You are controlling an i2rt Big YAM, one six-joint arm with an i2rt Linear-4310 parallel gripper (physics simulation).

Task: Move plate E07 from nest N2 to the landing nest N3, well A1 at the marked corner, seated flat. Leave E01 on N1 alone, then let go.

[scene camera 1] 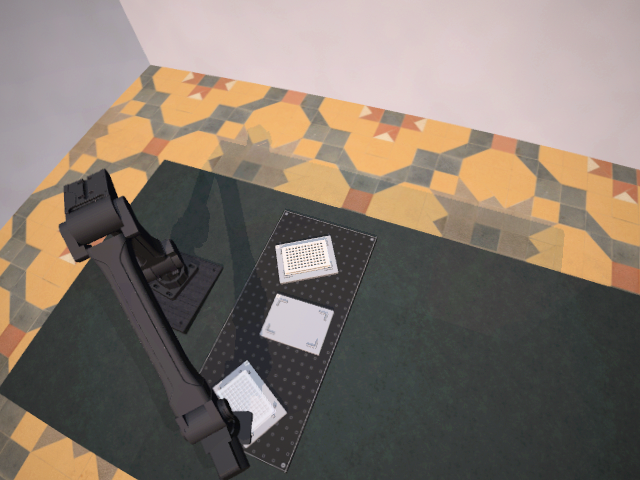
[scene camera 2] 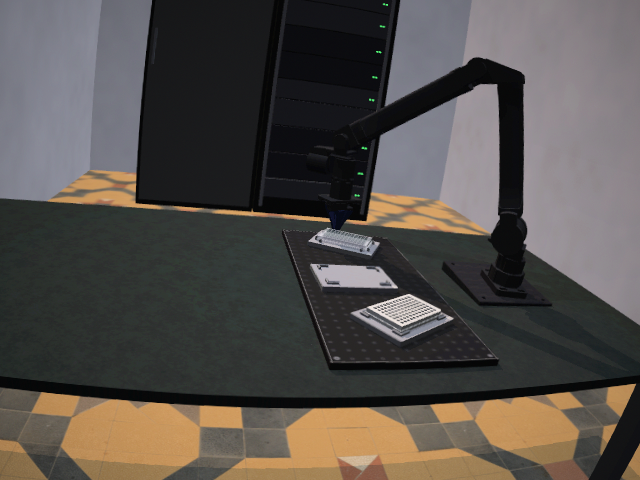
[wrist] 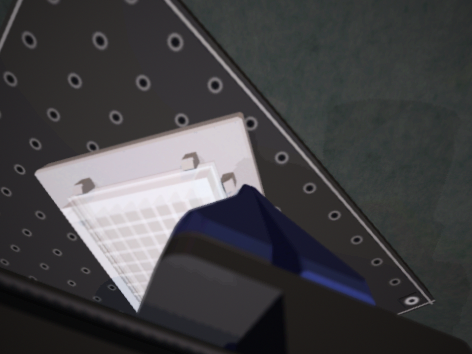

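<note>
A clear well plate, E07 (scene camera 1: 250, 396) (scene camera 2: 343, 238) (wrist: 126, 225), sits in its white nest N2 (scene camera 1: 279, 411) (wrist: 152, 150) at one end of the black perforated board (scene camera 1: 351, 258) (scene camera 2: 361, 347) (wrist: 114, 57). My gripper (scene camera 1: 244, 419) (scene camera 2: 336, 223) (wrist: 244, 195) has blue fingers shut together with nothing between them. It points down just over one edge of this plate; I cannot tell if it touches. The empty landing nest N3 (scene camera 1: 297, 324) (scene camera 2: 352, 276) lies in the middle of the board. Plate E01 (scene camera 1: 306, 256) (scene camera 2: 404, 311) sits on nest N1 (scene camera 1: 305, 277) (scene camera 2: 397, 335) at the other end.
The arm's base plate (scene camera 1: 198, 289) (scene camera 2: 490, 294) is bolted to the dark table beside the board. A tall black server rack (scene camera 2: 207, 103) stands behind the table. The board's corner hole (wrist: 411, 300) lies near the table surface.
</note>
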